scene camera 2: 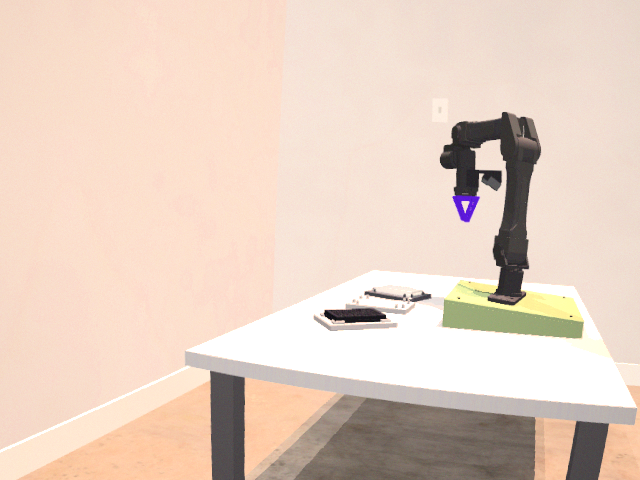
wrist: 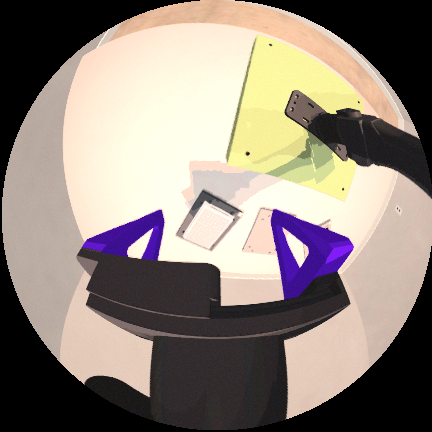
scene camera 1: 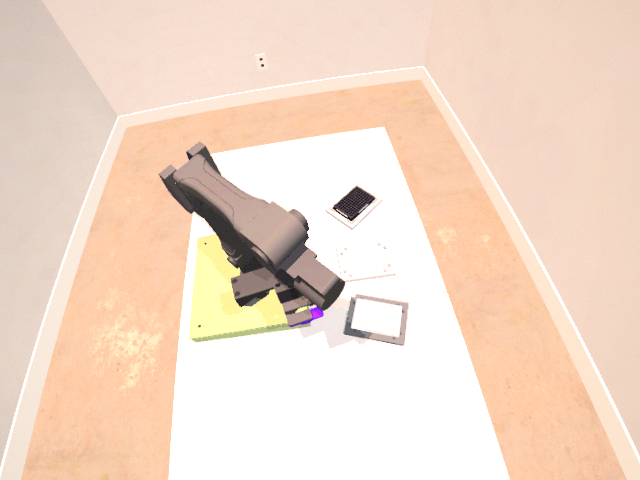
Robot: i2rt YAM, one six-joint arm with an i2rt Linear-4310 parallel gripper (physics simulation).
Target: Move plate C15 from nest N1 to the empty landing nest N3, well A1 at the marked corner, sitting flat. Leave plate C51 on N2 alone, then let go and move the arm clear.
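A white plate [scene camera 1: 377, 317] [scene camera 2: 398, 291] [wrist: 207, 226] sits in a dark grey nest [scene camera 1: 405, 322] [scene camera 2: 424, 296] [wrist: 219, 201]. A black plate [scene camera 1: 354, 202] [scene camera 2: 355, 314] sits in a white nest [scene camera 1: 352, 224] [scene camera 2: 356, 326]; one finger mostly hides them in the wrist view. An empty white nest [scene camera 1: 366, 260] [scene camera 2: 382, 304] [wrist: 258, 232] with small corner posts lies between them. No labels or well marks are readable, so I cannot tell which plate is C15. My gripper [scene camera 1: 315, 313] [scene camera 2: 465, 220] [wrist: 217, 214] is open and empty, fingers down, high above the table, beside the dark nest towards the base block.
The arm stands on a yellow-green base block [scene camera 1: 211, 289] [scene camera 2: 511, 328] [wrist: 260, 80], whose edge is near the nests. All three nests stand in a row on the white table [scene camera 1: 310, 403] [scene camera 2: 439, 356] [wrist: 145, 100]. Shadows fall beside the dark nest.
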